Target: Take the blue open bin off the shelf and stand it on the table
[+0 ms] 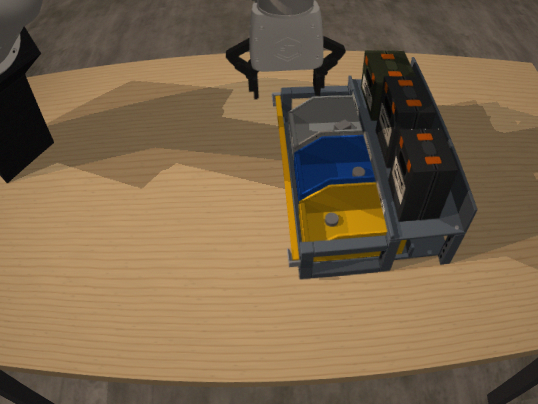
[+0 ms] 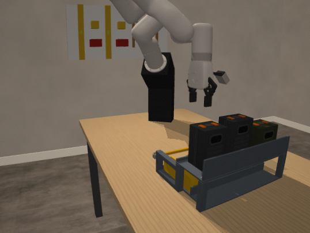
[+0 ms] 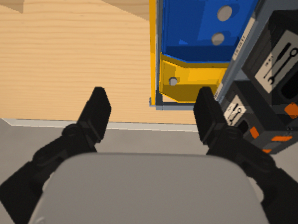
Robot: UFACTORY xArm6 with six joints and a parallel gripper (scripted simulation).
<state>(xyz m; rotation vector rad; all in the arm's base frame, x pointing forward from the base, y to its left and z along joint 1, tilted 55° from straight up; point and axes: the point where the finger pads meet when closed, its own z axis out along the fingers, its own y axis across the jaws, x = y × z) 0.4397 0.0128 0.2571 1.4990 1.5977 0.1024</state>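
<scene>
Now: the yellow rail 180 mm below my hand. Round my hand: yellow bin (80 mm ahead, 130 mm to the right, 200 mm below); dark green case (220 mm ahead, 70 mm to the left, 90 mm below); blue open bin (100 mm ahead, 20 mm to the right, 200 mm below).
</scene>
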